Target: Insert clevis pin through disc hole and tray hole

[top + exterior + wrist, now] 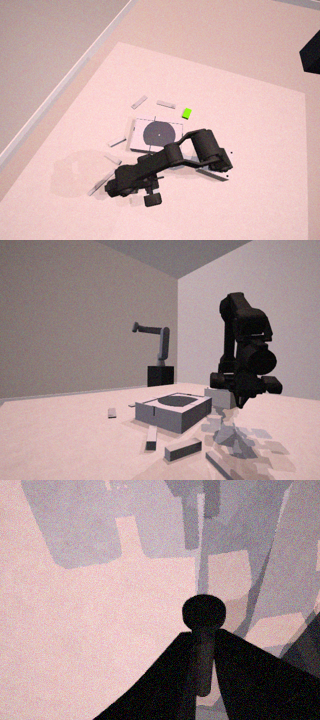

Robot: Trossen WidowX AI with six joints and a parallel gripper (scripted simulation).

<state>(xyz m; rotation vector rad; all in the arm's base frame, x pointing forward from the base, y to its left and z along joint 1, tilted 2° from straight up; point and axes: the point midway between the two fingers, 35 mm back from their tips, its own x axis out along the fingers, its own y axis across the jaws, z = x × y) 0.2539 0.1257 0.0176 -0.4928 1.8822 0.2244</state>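
The dark disc lies 40 mm ahead of my gripper tip, 200 mm to the right of it and 10 mm below it. Also, from my gripper tip: steel pin: 10 mm behind; rimmed tray: 40 mm ahead, 210 mm to the right, 20 mm below; bar: 240 mm ahead, 60 mm to the left, 60 mm below.
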